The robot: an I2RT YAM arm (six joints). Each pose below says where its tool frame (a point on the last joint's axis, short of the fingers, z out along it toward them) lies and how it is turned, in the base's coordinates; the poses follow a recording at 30 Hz.
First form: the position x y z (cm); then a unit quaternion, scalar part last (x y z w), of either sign.
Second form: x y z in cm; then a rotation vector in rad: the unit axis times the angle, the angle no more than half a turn. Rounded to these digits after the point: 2 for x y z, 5 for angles.
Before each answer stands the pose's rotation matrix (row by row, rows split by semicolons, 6 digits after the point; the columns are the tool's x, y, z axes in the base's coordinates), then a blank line. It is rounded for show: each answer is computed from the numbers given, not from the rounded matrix.
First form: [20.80, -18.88, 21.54, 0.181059, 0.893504, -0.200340, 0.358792]
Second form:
-0.676972 0.467315 0.568618; 0.179793 0.854163 -0.487934; -0.713711 -0.228084 -0.662264

[20.80, -18.88, 21.54, 0.46702, 2.30469, -0.51675]
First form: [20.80, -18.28, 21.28, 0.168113, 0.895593, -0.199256, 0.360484]
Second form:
-0.683579 0.444779 0.578699; 0.157464 0.864070 -0.478108; -0.712689 -0.235700 -0.660697

[20.80, -18.28, 21.28, 0.43328, 2.30821, -0.51354]
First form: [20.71, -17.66, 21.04, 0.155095, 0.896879, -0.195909, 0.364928]
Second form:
-0.685546 0.421189 0.593824; 0.135218 0.875130 -0.464611; -0.715362 -0.238217 -0.656894

[20.71, -17.66, 21.04, 0.39888, 2.30664, -0.50385]
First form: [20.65, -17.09, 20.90, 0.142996, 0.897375, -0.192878, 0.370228]
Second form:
-0.684967 0.399460 0.609305; 0.113824 0.884700 -0.452050; -0.719628 -0.240285 -0.651459

[20.65, -17.09, 20.90, 0.36684, 2.30210, -0.49480]
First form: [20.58, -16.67, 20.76, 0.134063, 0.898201, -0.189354, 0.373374]
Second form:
-0.685238 0.382230 0.619958; 0.099431 0.892344 -0.440267; -0.721500 -0.240044 -0.649474

[20.58, -16.67, 20.76, 0.34341, 2.30079, -0.48504]
